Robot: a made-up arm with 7 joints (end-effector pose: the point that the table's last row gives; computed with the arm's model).
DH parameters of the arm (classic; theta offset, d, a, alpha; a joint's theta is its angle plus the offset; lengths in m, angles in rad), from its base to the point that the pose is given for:
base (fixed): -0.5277 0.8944 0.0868 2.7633
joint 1: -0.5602 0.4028 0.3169 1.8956
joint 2: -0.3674 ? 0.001 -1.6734
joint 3: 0 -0.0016 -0.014 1.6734
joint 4: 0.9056 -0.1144 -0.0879 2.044
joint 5: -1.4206 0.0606 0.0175 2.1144
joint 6: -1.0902 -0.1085 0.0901 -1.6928
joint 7: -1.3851 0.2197 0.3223 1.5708
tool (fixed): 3.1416 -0.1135 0 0
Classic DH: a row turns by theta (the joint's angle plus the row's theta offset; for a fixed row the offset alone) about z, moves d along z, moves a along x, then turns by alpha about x.
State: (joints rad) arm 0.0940 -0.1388 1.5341 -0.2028 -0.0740 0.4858 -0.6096
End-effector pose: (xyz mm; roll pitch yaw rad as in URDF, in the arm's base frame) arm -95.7 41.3 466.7 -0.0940 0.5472 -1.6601
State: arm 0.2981 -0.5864 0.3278 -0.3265 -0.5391 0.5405 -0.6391
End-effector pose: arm -199.9 -325.5 385.5 -0.2249 0.0459 -1.2180
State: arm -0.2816 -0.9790 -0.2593 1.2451 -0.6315 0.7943 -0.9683
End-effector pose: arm 361.4 -195.4 845.9 -2.0948 0.3269 -1.3147
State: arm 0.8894 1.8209 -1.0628 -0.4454 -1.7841 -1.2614 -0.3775
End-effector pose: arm -109.7 -504.3 729.3 -1.0726 1.1604 -2.1731
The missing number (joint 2, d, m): -0.074
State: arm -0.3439 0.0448 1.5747 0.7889 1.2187 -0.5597 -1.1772
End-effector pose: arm -13.7 -180.2 234.1 1.7034 -0.0775 0.2876
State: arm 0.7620 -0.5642 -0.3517 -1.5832 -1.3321 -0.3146 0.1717
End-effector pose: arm 304.0 -792.0 246.2 2.0245 -0.6721 -2.7107
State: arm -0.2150 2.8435 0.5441 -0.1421 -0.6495 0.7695 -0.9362
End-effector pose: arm 645.8 -132.4 147.4 1.9854 -0.6024 -1.1995
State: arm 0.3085 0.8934 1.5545 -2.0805 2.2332 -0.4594 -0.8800
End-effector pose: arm 351.3 -368.9 711.5 -0.8220 1.1719 0.7771
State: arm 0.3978 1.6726 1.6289 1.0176 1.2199 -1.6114 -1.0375
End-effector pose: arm 292.4 -107.4 555.8 1.7622 0.4607 -1.2009
